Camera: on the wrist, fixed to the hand. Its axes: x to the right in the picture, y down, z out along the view.
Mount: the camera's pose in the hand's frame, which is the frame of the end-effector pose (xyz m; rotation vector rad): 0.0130 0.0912 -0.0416 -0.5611 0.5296 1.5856
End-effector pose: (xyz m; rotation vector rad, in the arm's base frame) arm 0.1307 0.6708 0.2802 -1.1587 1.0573 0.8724
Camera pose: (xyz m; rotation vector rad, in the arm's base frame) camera 0.0409 0.6486 0.2395 0.7178 -2.0549 -1.9846
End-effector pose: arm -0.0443 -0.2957 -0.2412 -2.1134 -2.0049 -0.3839
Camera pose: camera 0.0453 -0.3021 -0.1948 -2.6660 0.3486 -0.9982
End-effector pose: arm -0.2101 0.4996 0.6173 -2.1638 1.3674 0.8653
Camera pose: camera -0.2775 0.4263 0.6347 0.7139 -2.1154 -0.7394
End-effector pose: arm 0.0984 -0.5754 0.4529 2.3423 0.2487 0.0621
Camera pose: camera 0.1208 -0.6065 0.5464 1.3778 -1.2296 1.2925
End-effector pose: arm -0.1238 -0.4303 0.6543 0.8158 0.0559 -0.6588
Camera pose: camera -0.0536 -0.3629 0.6815 0.2657 0.0515 1.0447
